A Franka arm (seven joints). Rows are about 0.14 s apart.
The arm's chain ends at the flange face. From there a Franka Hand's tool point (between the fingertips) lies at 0.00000 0.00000 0.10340 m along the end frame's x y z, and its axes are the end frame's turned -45 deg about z.
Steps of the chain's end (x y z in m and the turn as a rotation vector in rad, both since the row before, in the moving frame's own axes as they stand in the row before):
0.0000, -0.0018, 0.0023, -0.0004, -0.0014, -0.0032
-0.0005, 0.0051, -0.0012, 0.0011, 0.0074, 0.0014
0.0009, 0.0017, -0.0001, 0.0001, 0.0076, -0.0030
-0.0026, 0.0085, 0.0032, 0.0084, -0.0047, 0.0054
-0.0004, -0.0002, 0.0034, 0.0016, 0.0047, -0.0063
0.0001, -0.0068, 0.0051, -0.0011, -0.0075, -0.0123
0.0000, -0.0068, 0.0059, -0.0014, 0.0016, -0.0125
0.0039, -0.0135, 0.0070, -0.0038, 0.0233, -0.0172
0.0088, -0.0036, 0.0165, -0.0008, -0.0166, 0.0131
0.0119, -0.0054, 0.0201, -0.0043, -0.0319, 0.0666
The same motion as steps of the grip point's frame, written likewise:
0.0011, -0.0013, 0.0023, 0.0007, -0.0013, -0.0032
-0.0033, 0.0037, -0.0012, -0.0045, 0.0060, 0.0014
0.0000, 0.0024, -0.0001, -0.0053, 0.0054, -0.0030
-0.0076, 0.0032, 0.0032, 0.0093, 0.0026, 0.0054
0.0003, -0.0002, 0.0034, -0.0022, 0.0045, -0.0063
0.0042, -0.0052, 0.0051, 0.0045, -0.0061, -0.0123
0.0048, -0.0046, 0.0059, -0.0021, 0.0001, -0.0125
0.0137, -0.0048, 0.0070, -0.0192, 0.0138, -0.0172
0.0075, 0.0025, 0.0165, 0.0112, -0.0123, 0.0131
0.0097, 0.0025, 0.0200, 0.0195, -0.0256, 0.0666

